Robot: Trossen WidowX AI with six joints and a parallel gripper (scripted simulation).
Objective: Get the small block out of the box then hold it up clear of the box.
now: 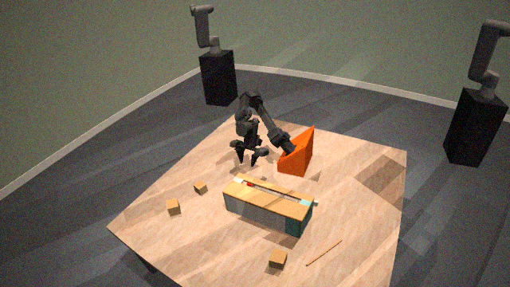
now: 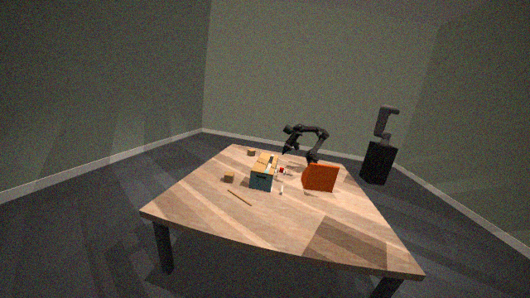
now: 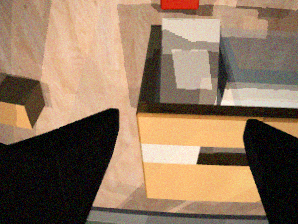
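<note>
Right now the red block is 15 cm below my gripper tip and 1 cm behind it. Round my gripper tip: thin stick (45 cm to the left, 27 cm ahead, 16 cm below); then long box (15 cm to the left, 10 cm below, 9 cm ahead).
</note>
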